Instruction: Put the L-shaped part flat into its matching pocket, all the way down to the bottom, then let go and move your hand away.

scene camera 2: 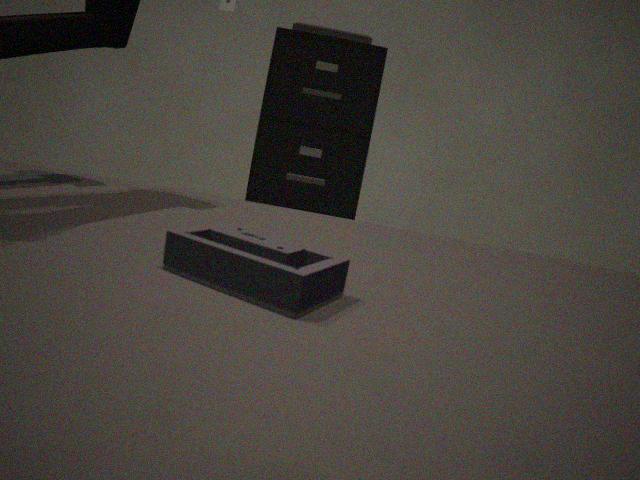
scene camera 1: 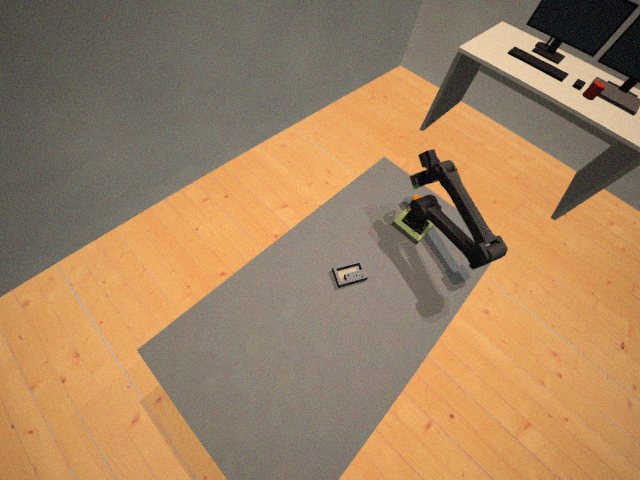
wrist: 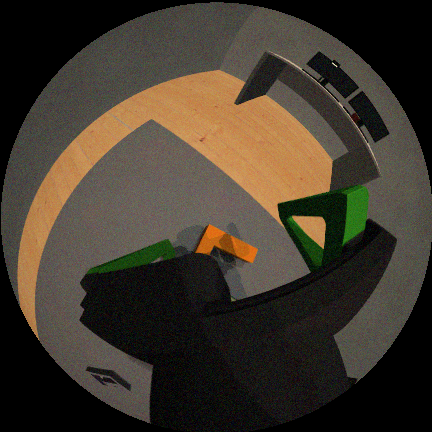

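Seen in the pictures: gripper, fingertip midpoint: (wrist: 223, 228); arm's base at its link origin: (scene camera 1: 415, 222).
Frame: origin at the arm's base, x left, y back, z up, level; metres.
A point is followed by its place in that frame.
The orange L-shaped part (scene camera 1: 415, 197) {y 0.155, x -0.083, z -0.008 m} (wrist: 212, 236) {y 0.161, x -0.076, z -0.007 m} lies on the grey mat beside the arm's base; the arm hides most of it in scene camera 1. The pocket tray (scene camera 1: 336, 277) {y -0.510, x -0.117, z -0.003 m} (scene camera 2: 232, 273) {y -0.429, x -0.127, z -0.018 m} (wrist: 119, 380) {y -0.386, x -0.052, z -0.017 m} is a small dark-walled box on the mat, away from the part. Its L-shaped recess has a pale floor in scene camera 1, around a grey block with small dots. My gripper (scene camera 1: 415, 184) {y 0.140, x -0.097, z 0.140 m} (wrist: 223, 228) {y 0.140, x -0.097, z 0.140 m} is open, its green fingers wide apart and empty. It is above the part, which shows between the fingers in the wrist view.
The arm's olive base block (scene camera 1: 408, 230) {y -0.065, x -0.001, z -0.001 m} is close to the part. The folded arm's elbow (scene camera 1: 488, 251) {y -0.181, x 0.275, z 0.313 m} reaches out over the mat's right edge. A desk (scene camera 1: 542, 87) (wrist: 325, 105) with monitors stands beyond the mat. A dark cabinet (scene camera 2: 315, 124) is in the background.
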